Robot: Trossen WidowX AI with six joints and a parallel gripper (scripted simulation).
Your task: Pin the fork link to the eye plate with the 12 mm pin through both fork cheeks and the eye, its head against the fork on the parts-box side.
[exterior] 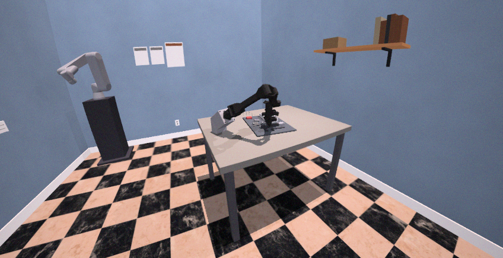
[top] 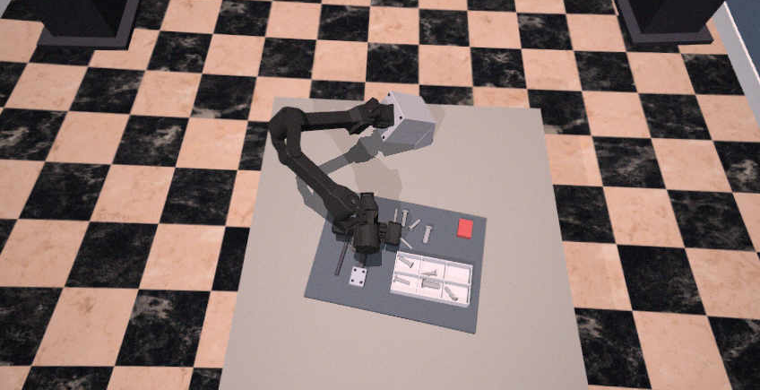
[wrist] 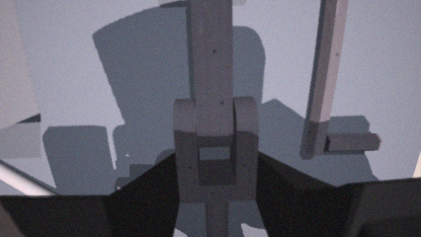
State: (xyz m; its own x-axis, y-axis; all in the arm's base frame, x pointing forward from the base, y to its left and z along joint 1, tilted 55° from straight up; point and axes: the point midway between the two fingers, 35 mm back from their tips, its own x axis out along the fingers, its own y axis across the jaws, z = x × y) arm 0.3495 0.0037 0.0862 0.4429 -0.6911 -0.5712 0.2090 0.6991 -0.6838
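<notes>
Right now my hand is 30 mm above the dark fork link. Also, from my hand: dark l-shaped bar: 20 mm ahead, 70 mm to the right, 40 mm below; eye plate: 40 mm ahead, 10 mm to the right, 30 mm below; dark mat: 40 mm ahead, 90 mm to the left, 50 mm below.
</notes>
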